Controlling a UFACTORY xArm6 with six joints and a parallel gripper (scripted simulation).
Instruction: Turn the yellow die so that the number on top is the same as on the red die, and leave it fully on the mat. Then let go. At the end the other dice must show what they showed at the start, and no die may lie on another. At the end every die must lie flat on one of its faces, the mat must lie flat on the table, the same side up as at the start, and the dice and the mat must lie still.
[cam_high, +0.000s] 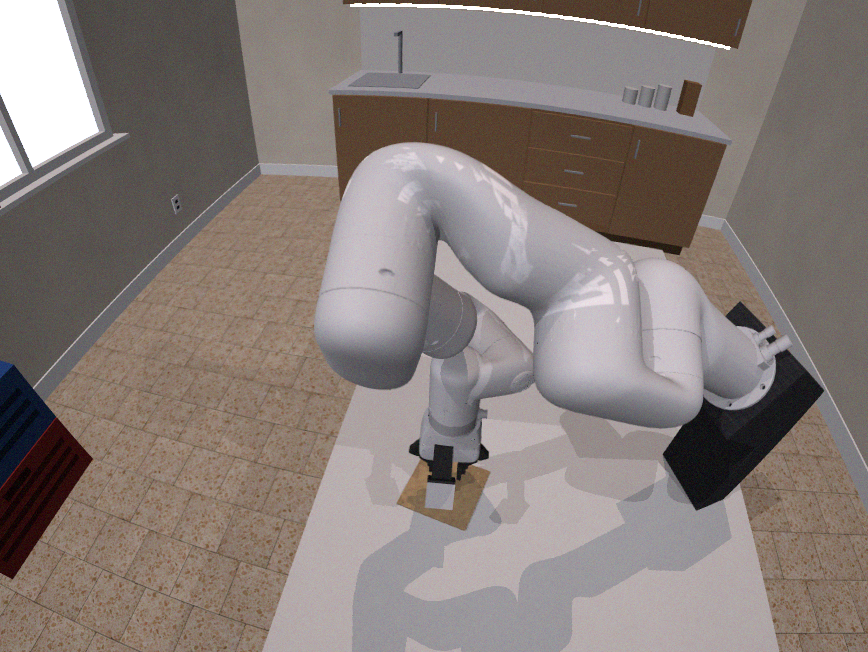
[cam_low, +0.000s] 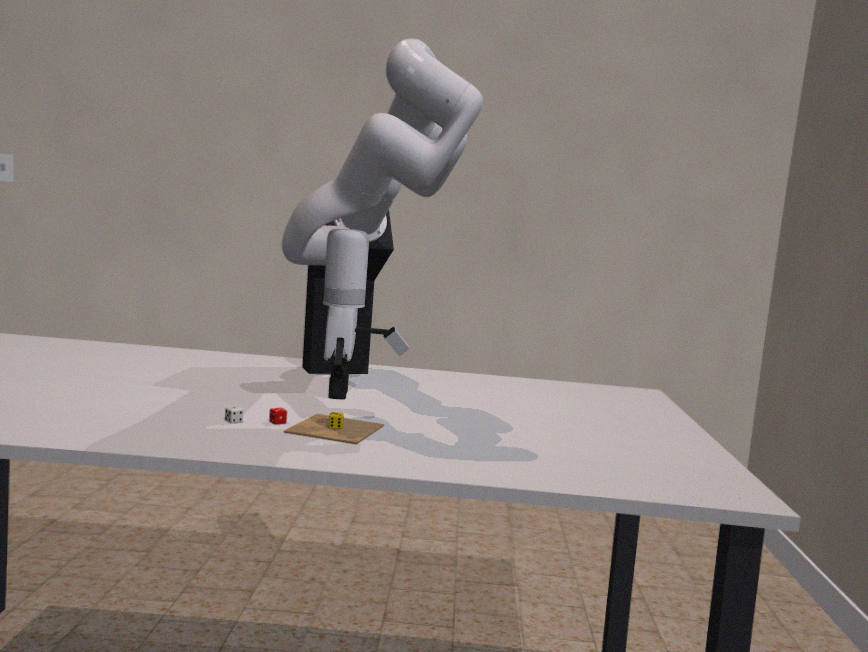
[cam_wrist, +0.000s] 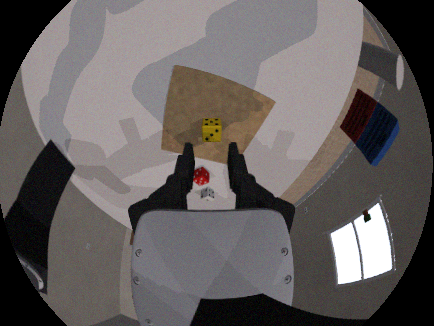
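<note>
The yellow die lies 7 cm below my hand. Round my hand: red die: 11 cm to the right, 7 cm below, 1 cm behind; then mat: 8 cm below; then white die: 19 cm to the right, 7 cm below, 1 cm ahead.
</note>
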